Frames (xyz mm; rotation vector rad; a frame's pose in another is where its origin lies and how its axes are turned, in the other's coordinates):
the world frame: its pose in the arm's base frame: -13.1 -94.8 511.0 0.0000 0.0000 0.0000
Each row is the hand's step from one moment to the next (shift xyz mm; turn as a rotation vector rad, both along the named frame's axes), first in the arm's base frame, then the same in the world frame.
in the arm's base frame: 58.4 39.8 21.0 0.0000 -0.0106 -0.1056
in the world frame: 58.4 39.8 21.0 0.0000 -0.0106 -0.1056
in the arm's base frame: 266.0 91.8 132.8 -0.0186 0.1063 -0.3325
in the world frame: 266.0 91.8 132.8 -0.0186 0.1063 -0.3325
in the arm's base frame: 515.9 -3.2 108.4 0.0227 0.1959 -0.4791
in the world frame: 515.9 -3.2 108.4 0.0227 0.1959 -0.4791
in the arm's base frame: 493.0 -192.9 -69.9 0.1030 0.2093 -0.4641
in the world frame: 493.0 -192.9 -69.9 0.1030 0.2093 -0.4641
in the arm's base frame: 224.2 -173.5 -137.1 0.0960 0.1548 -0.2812
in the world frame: 224.2 -173.5 -137.1 0.0960 0.1548 -0.2812
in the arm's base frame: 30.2 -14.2 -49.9 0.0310 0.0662 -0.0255
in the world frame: 30.2 -14.2 -49.9 0.0310 0.0662 -0.0255
